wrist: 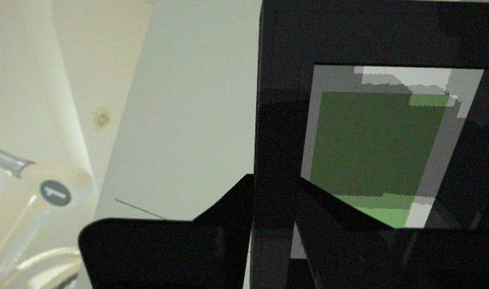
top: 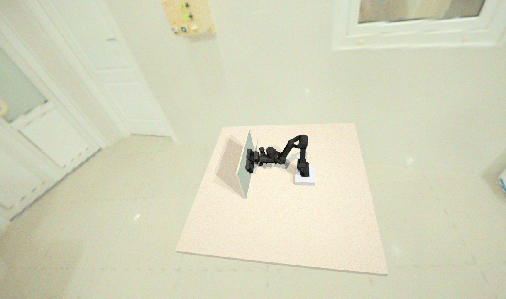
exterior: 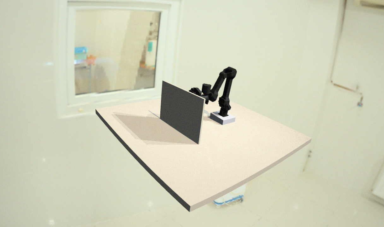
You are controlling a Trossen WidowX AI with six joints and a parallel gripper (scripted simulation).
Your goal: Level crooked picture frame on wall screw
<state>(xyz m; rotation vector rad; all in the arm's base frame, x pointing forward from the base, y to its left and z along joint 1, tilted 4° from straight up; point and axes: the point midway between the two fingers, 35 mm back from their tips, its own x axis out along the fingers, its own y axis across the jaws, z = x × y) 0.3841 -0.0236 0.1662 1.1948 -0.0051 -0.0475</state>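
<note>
Now: gripper tip 20 mm to the left of the picture frame and 50 mm above it. From my gripper tip the other things lie so: wall panel (10 mm ahead, 10 mm to the right, 60 mm below).
</note>
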